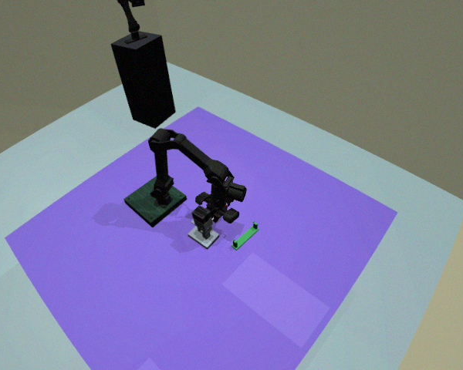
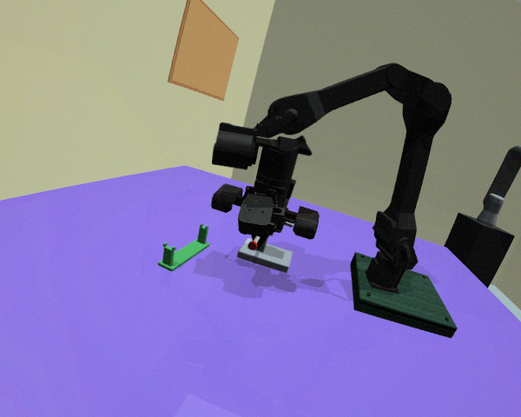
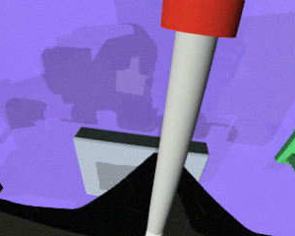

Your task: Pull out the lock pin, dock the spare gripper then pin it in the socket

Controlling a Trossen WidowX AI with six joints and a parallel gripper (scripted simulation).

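My gripper tip is now 2 cm past the grey mount and 6 cm to the left of it. Also, from my gripper tip: spare gripper: 1 cm behind, 6 cm to the right, 8 cm above; green cradle: 13 cm ahead, 3 cm to the left, 2 cm below.
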